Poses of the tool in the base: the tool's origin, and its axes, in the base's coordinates. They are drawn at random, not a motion.
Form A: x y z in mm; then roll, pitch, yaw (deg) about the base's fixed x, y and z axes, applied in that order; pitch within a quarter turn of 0, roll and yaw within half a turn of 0.
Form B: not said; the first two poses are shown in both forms.
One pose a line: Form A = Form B
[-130, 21, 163, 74.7, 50.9, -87.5] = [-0.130, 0.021, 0.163, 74.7, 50.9, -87.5]
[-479, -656, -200, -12.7, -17.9, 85.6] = [-0.479, -0.656, -0.200, -12.7, -17.9, 85.6]
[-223, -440, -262, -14.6, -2.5, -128.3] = [-0.223, -0.440, -0.262, -14.6, -2.5, -128.3]
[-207, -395, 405, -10.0, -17.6, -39.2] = [-0.207, -0.395, 0.405, -10.0, -17.6, -39.2]
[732, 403, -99, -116.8, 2.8, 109.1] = [0.732, 0.403, -0.099, -116.8, 2.8, 109.1]
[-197, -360, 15, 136.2, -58.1, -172.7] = [-0.197, -0.360, 0.015, 136.2, -58.1, -172.7]
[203, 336, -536, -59.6, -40.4, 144.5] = [0.203, 0.336, -0.536, -59.6, -40.4, 144.5]
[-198, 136, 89, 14.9, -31.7, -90.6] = [-0.198, 0.136, 0.089, 14.9, -31.7, -90.6]
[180, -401, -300, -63.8, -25.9, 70.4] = [0.180, -0.401, -0.300, -63.8, -25.9, 70.4]
